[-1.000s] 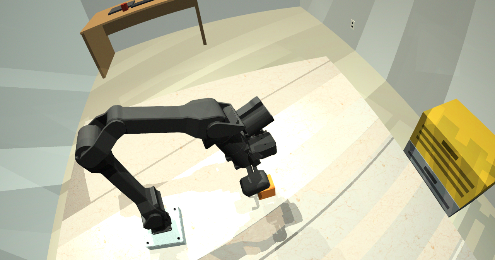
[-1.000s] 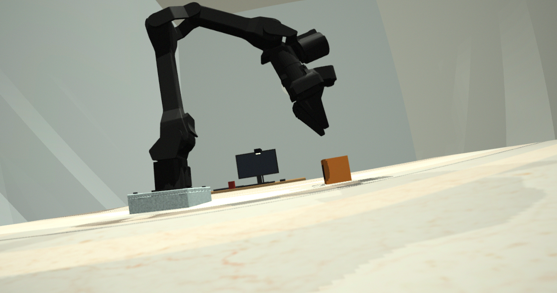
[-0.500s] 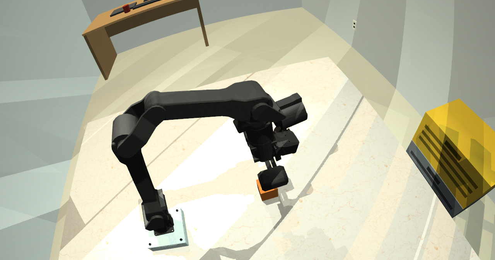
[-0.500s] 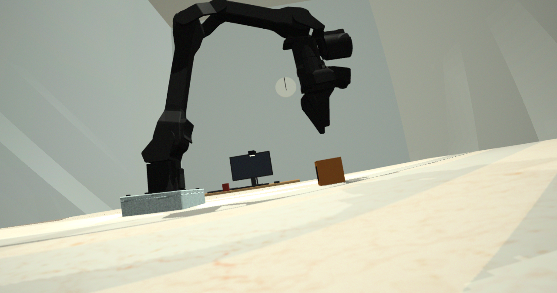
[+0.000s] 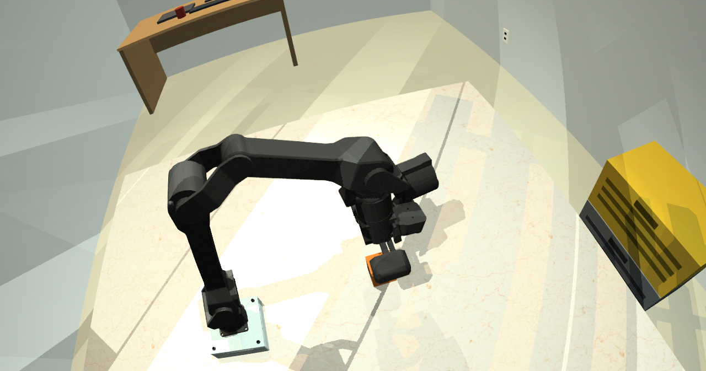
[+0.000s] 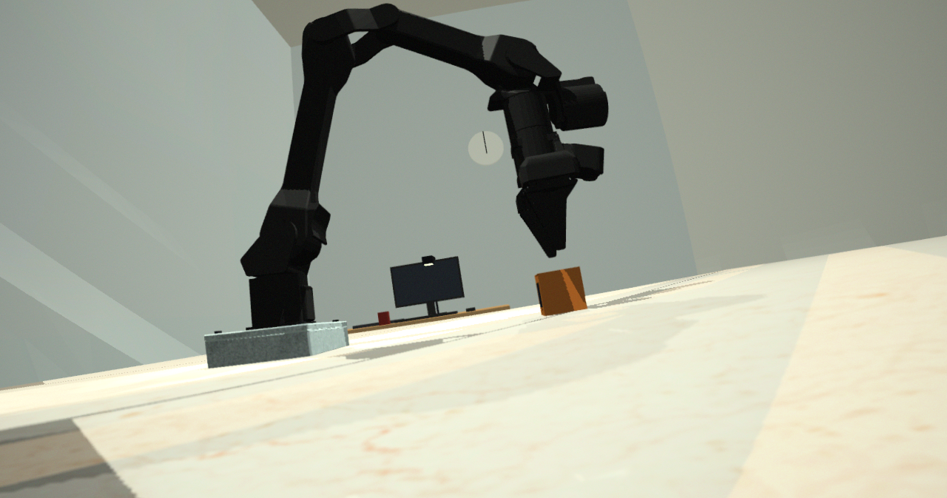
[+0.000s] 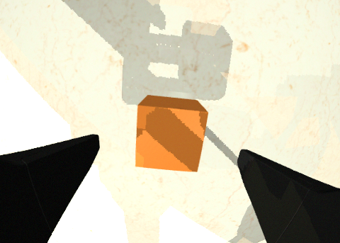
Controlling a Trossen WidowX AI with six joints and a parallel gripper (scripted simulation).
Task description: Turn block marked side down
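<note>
The orange block lies 5 cm below my gripper tip and 2 cm behind it.
</note>
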